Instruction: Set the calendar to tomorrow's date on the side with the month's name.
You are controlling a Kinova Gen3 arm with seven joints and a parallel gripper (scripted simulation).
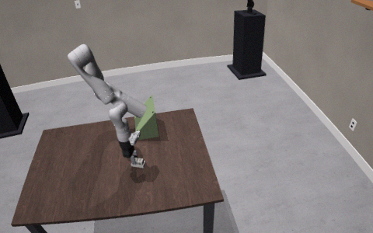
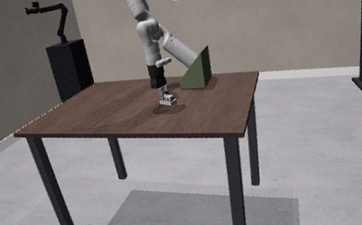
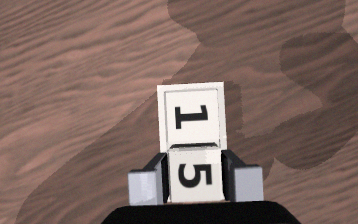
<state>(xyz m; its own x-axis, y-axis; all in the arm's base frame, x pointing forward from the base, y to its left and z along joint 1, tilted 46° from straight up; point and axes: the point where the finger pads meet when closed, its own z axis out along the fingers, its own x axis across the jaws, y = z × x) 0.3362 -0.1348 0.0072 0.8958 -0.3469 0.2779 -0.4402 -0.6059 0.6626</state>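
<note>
The digit cube is 10 mm below my hand. Round my hand: white calendar tray 30 mm below, 20 mm to the left, 10 mm ahead; then white cube 30 mm to the left, 10 mm below, 10 mm ahead.
</note>
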